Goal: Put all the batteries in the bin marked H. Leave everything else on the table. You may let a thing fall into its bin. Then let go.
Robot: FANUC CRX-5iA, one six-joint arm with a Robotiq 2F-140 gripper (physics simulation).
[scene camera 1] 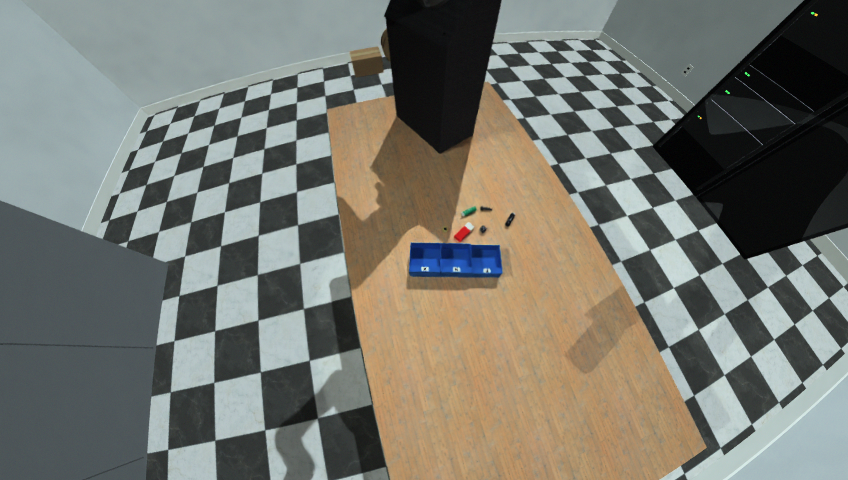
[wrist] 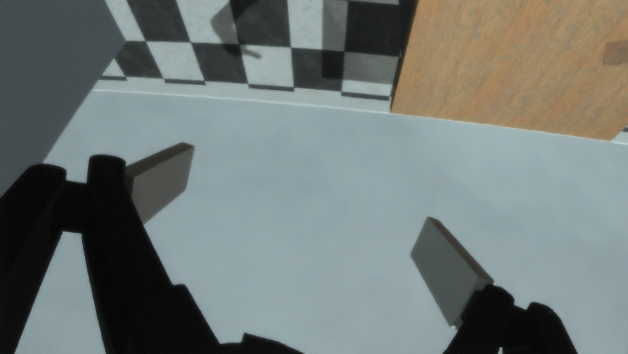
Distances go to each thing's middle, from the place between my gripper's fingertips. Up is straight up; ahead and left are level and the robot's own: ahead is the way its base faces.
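Labels:
Picture the blue three-compartment bin [scene camera 1: 426, 259]: my hand is 30 mm past it, 460 mm to the right of it, and 660 mm above it.

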